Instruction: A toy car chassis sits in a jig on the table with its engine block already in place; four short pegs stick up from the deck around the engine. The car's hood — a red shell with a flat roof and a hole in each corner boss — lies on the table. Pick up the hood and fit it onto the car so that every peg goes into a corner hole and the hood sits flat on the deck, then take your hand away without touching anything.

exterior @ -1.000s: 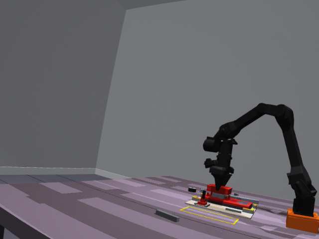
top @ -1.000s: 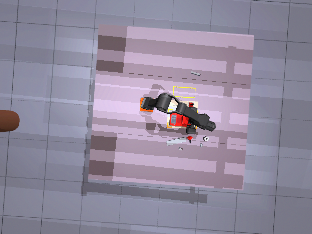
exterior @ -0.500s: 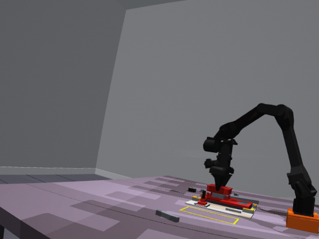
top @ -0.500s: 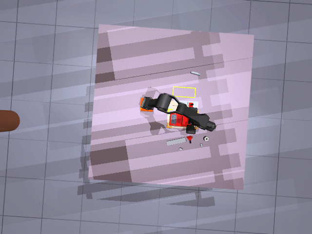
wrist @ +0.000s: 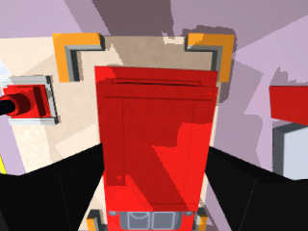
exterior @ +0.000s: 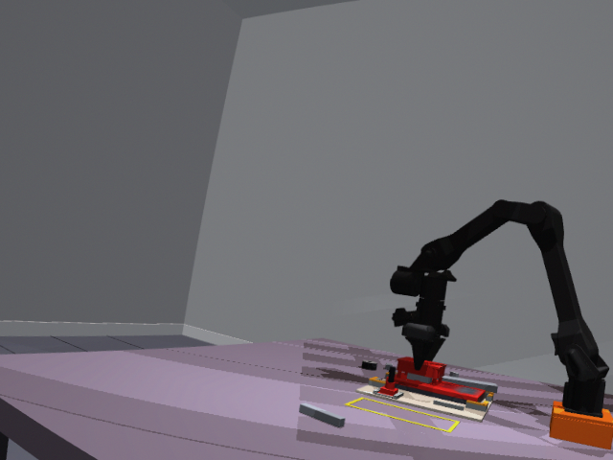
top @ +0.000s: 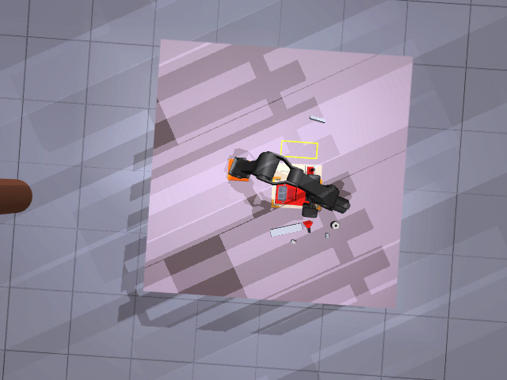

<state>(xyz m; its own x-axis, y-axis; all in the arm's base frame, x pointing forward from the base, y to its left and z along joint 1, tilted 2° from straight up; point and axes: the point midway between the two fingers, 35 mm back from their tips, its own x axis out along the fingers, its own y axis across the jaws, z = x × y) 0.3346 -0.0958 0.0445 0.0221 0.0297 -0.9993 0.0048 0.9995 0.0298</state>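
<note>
Right now the grey engine block is 30 mm below my gripper tip. Round my gripper tip: wheel (180 mm ahead, 140 mm to the right, 40 mm below); car hood (10 mm above); jig (40 mm below, 30 mm to the left, 30 mm behind).
</note>
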